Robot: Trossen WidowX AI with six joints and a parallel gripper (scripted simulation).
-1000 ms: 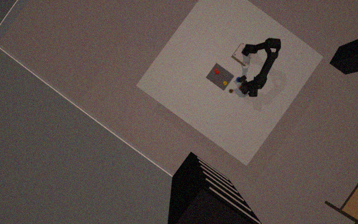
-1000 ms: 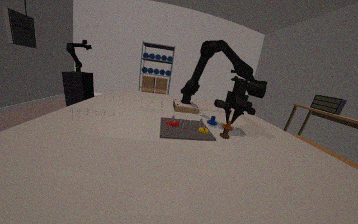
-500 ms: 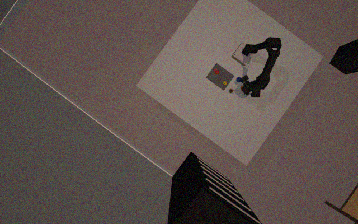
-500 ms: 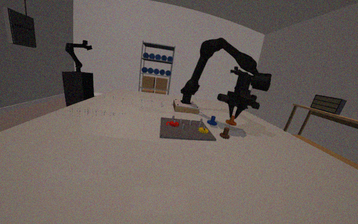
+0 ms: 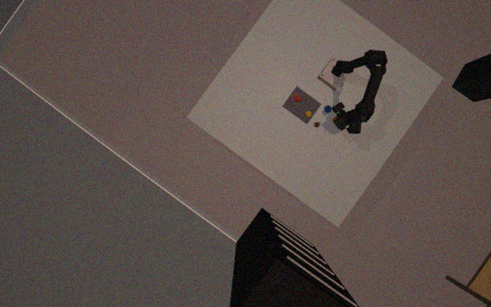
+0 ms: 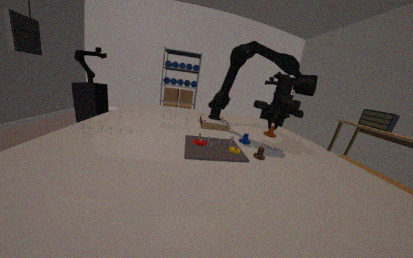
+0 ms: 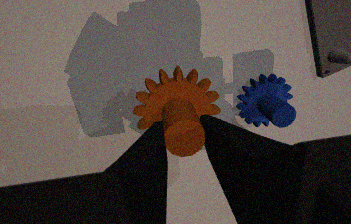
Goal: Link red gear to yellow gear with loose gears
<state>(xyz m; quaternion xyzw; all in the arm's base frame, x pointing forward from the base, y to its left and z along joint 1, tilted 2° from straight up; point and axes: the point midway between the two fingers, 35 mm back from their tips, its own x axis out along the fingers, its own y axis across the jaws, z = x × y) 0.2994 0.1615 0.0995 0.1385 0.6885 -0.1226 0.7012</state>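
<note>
Right now my gripper tip is 280 mm to the left of the red gear, 80 mm above it and 10 mm past it. Round my gripper tip: brown gear (80 mm to the right, 80 mm below, 70 mm ahead); orange gear (10 mm below); blue gear (80 mm below, 70 mm to the right, 60 mm behind).
</note>
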